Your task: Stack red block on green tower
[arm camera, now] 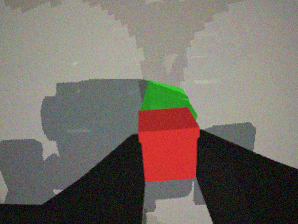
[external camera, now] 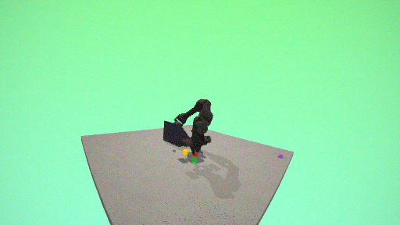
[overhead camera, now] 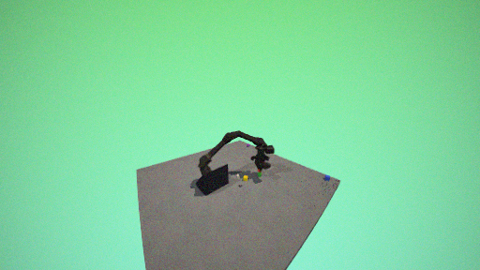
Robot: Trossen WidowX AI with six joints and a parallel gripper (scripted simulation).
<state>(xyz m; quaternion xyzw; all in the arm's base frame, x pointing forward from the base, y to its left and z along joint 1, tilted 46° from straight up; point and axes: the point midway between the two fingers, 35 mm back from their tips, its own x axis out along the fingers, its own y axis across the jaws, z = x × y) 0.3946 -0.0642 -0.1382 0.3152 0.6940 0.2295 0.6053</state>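
Now: gripper tip right at the red block. From my gripper tip the other things lie so: small white block 140 mm behind, 110 mm to the left, 40 mm below; yellow block 120 mm behind, 40 mm to the left, 40 mm below; blue block 380 mm ahead, 420 mm to the right, 40 mm below.
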